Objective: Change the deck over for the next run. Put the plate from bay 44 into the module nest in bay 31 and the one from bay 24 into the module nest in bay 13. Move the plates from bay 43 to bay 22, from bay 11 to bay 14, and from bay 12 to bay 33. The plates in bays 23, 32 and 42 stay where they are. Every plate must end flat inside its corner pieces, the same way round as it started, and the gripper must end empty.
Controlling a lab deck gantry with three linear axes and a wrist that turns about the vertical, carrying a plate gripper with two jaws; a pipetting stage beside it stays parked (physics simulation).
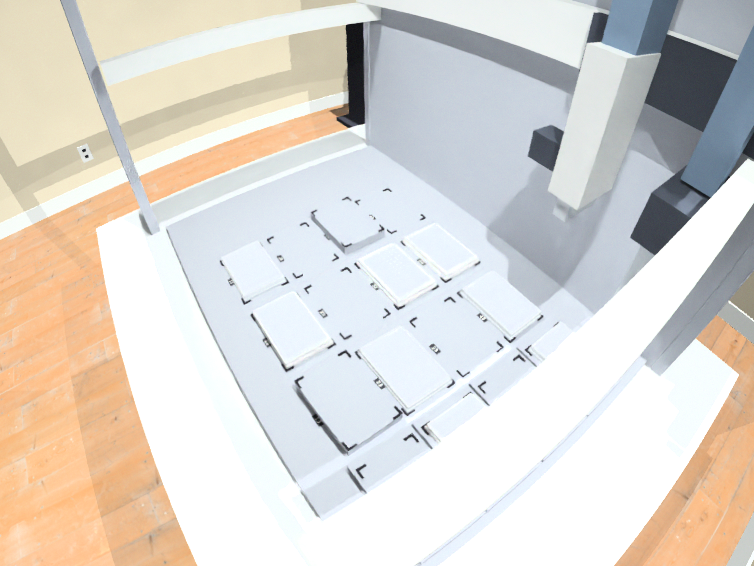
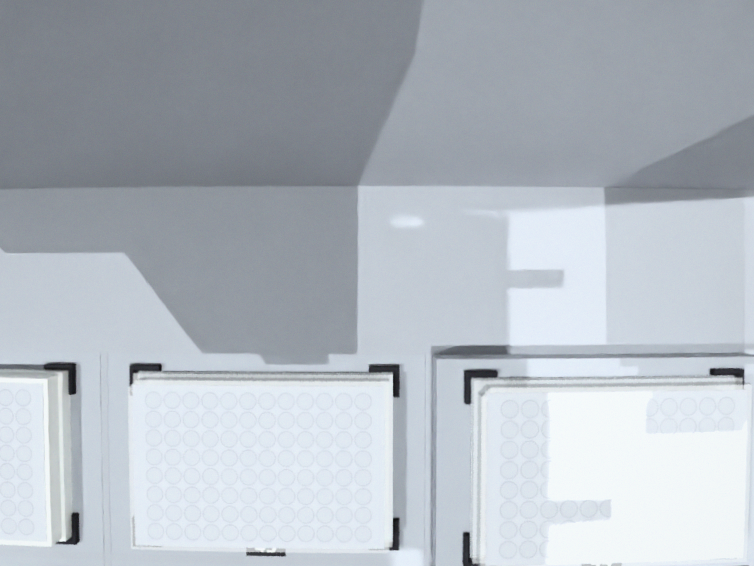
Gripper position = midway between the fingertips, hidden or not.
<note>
In view: the gripper (image 1: 631,301), a plate (image 2: 642,463), a plate (image 2: 218,461), a plate (image 1: 412,376) and a bay 22 (image 1: 352,307).
</note>
